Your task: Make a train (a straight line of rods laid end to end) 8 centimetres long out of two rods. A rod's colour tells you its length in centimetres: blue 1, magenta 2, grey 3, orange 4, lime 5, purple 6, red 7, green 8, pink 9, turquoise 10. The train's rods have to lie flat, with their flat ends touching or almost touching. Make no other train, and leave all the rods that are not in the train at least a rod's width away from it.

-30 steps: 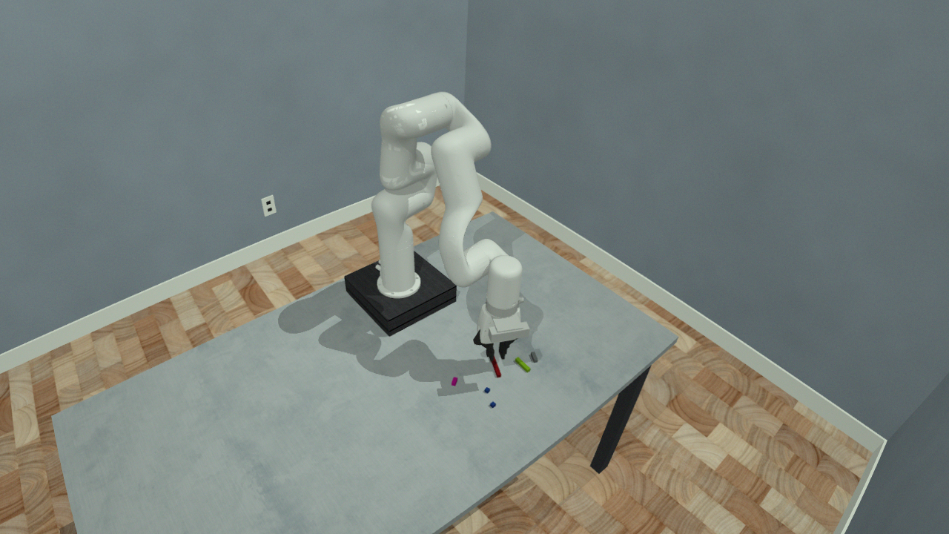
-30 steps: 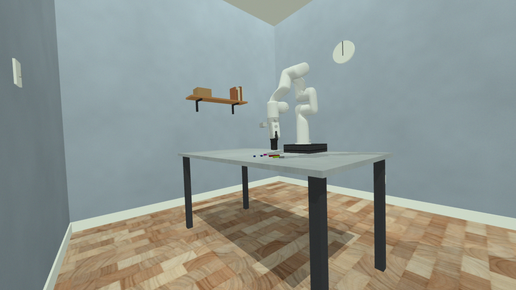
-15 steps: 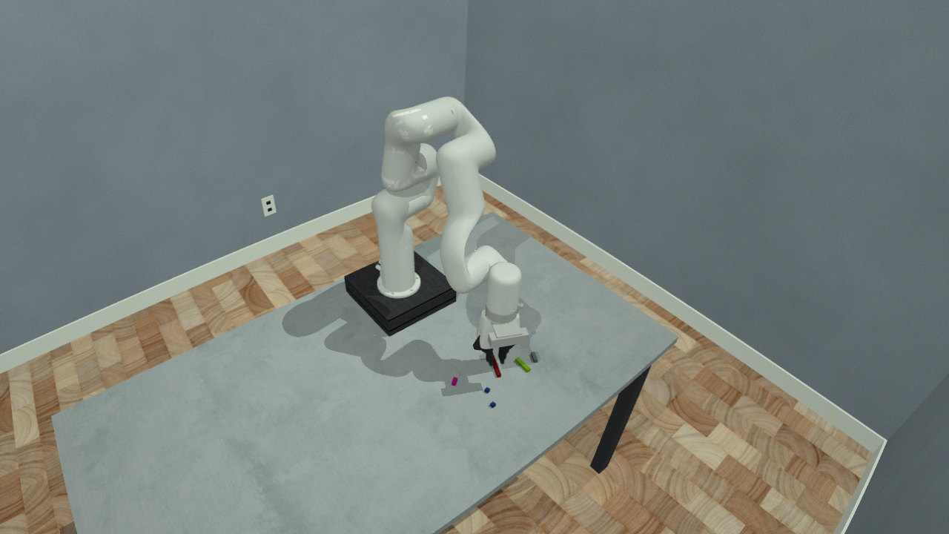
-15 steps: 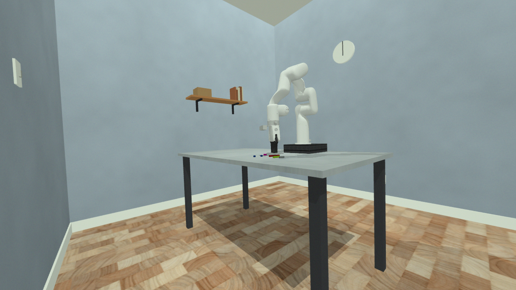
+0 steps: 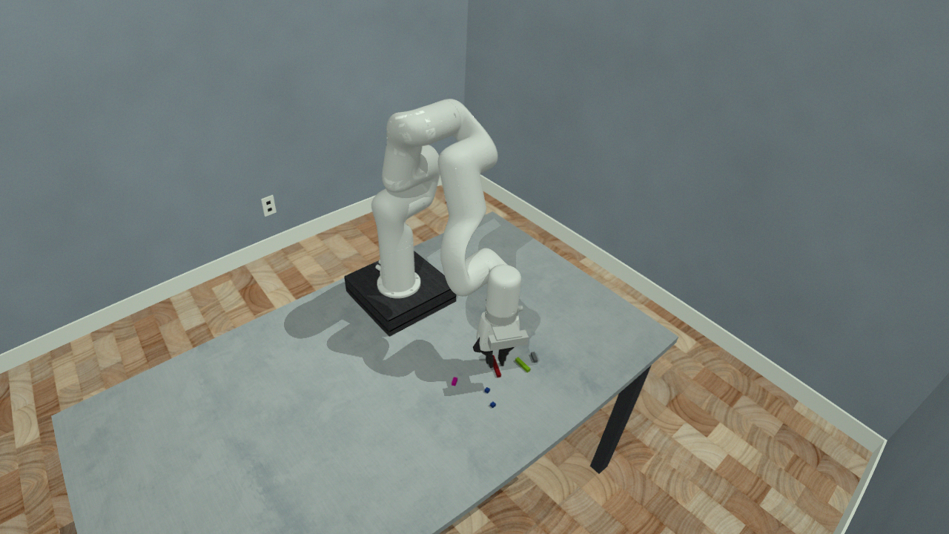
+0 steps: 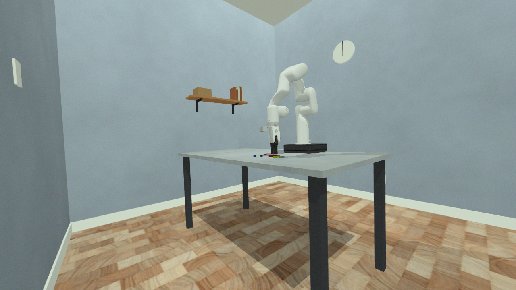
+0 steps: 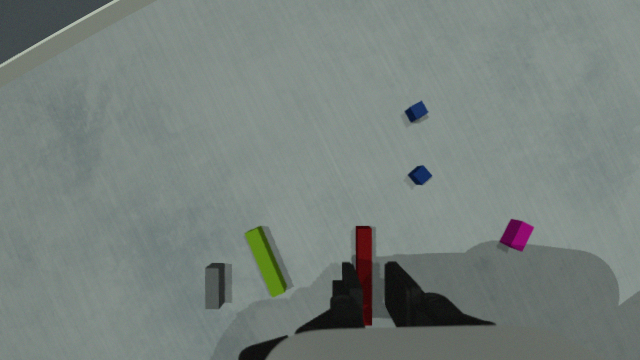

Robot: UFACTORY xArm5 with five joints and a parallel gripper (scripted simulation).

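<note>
The red rod lies 30 mm below my hand. The rest, counted from my hand: lime rod (50 mm to the left, 50 mm ahead, 30 mm below); then magenta rod (110 mm to the right, 40 mm behind, 30 mm below); then grey rod (100 mm to the left, 60 mm ahead, 30 mm below).
</note>
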